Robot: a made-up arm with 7 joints. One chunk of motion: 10 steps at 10 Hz.
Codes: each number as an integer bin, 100 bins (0 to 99) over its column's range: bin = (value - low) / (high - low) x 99, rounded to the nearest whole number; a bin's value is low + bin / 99 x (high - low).
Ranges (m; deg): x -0.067..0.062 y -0.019..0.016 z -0.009..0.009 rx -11.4..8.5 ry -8.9..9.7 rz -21..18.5
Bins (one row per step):
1: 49 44 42 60 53 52
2: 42 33 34 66 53 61
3: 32 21 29 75 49 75
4: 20 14 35 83 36 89
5: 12 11 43 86 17 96
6: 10 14 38 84 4 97
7: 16 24 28 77 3 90
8: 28 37 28 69 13 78
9: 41 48 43 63 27 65
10: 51 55 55 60 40 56
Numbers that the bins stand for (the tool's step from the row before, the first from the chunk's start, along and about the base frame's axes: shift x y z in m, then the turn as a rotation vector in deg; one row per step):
1: -0.00315 -0.00344 -0.00136 0.661 1.058 -0.253
2: -0.01227 -0.00733 -0.00282 1.867 1.058 3.338
3: -0.02530 -0.01158 -0.00373 3.676 0.306 8.924
4: -0.04094 -0.01405 -0.00264 5.284 -2.136 14.510
5: -0.05136 -0.01511 -0.00118 5.887 -5.706 17.303
6: -0.05397 -0.01405 -0.00209 5.485 -8.148 17.702
7: -0.04615 -0.01052 -0.00391 4.078 -8.336 14.909
8: -0.03052 -0.00592 -0.00391 2.470 -6.458 10.121
9: -0.01358 -0.00203 -0.00118 1.264 -3.827 4.934
10: -0.00055 0.00044 0.00100 0.661 -1.385 1.343

